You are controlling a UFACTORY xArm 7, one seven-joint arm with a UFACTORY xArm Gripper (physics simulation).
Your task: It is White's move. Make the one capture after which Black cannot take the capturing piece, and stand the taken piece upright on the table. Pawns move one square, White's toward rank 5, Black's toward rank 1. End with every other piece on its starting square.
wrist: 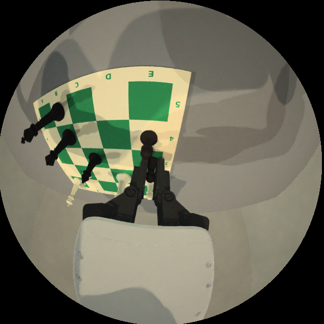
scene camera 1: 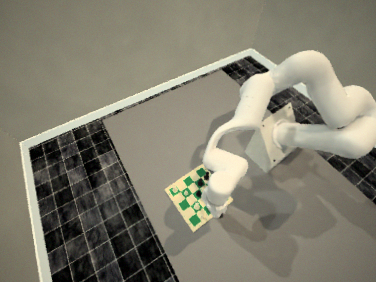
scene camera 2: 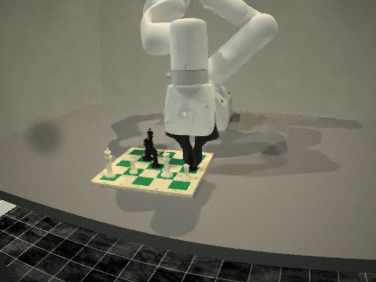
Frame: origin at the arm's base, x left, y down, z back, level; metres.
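Seen in the pictures: gripper, fingertip midpoint: (scene camera 2: 192, 164); arm's base at its link origin: (scene camera 1: 281, 133).
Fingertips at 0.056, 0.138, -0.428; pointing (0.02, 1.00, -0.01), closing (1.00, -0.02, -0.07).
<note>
Pixels of each thing's top centre, then the offset from my fingertips to it, as dx, dy, dz.
- chessboard at its top centre: (scene camera 2: 156, 166) (scene camera 1: 198, 194) -0.083, +0.011, -0.006
- larger white piece at its top centre: (scene camera 2: 165, 151) -0.044, -0.042, -0.044
- tall white piece at its top centre: (scene camera 2: 106, 147) (scene camera 1: 174, 185) -0.160, -0.053, -0.080
My gripper (scene camera 2: 192, 164) (wrist: 151, 165) is low over the chessboard (scene camera 1: 192, 227) (scene camera 2: 150, 189) (wrist: 181, 85), its fingers close together around a small dark piece (wrist: 151, 176) near square E3. That piece is mostly hidden by the fingers. A black pawn-like piece (wrist: 148, 137) stands on E4, just beyond the fingertips. A small white piece (scene camera 2: 186, 171) (wrist: 150, 192) stands near the fingers, and a larger white piece (scene camera 2: 166, 167) (wrist: 123, 181) beside it. In scene camera 1, the arm's wrist hides the fingers.
Black pieces stand upright: one tall (scene camera 2: 150, 137) (wrist: 42, 122), one medium (wrist: 60, 146), one small (scene camera 2: 155, 160) (wrist: 91, 167). A tall white piece (scene camera 1: 174, 190) (scene camera 2: 108, 165) (wrist: 73, 192) is near the far corner from the gripper, with a small white piece (scene camera 1: 186, 192) (scene camera 2: 133, 165) closer in.
</note>
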